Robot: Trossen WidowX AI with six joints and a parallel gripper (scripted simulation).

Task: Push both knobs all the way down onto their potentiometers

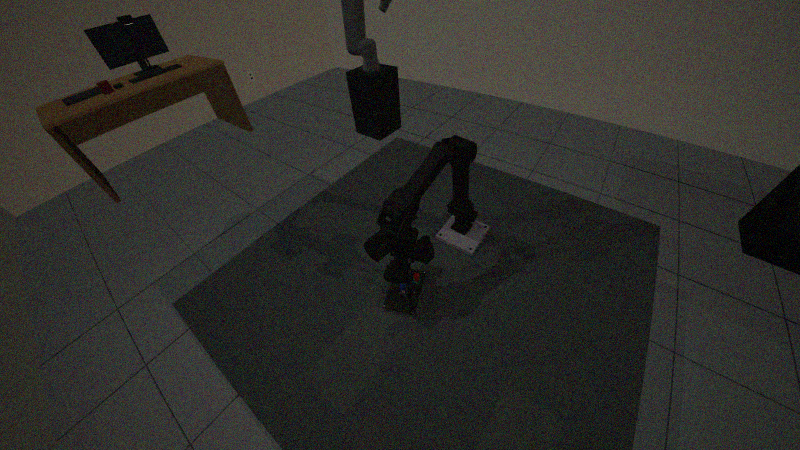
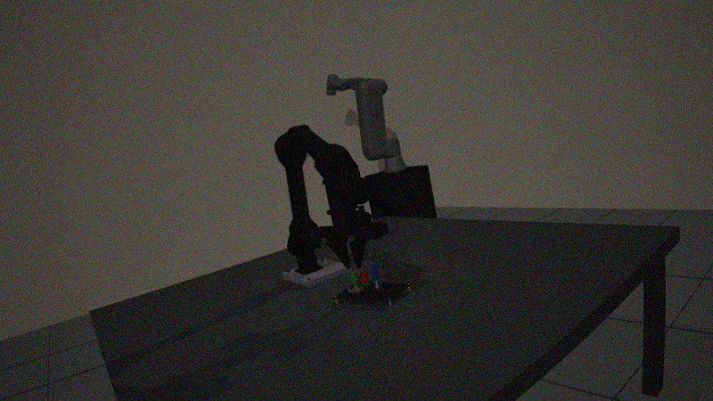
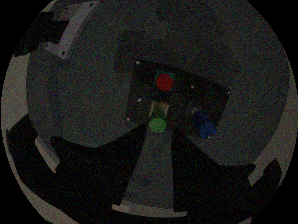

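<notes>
Right now my gripper tip is 40 mm short of the blue knob, 30 mm to the right of it and 10 mm above it. Also, from my gripper tip: green knob: 30 mm below.
</notes>
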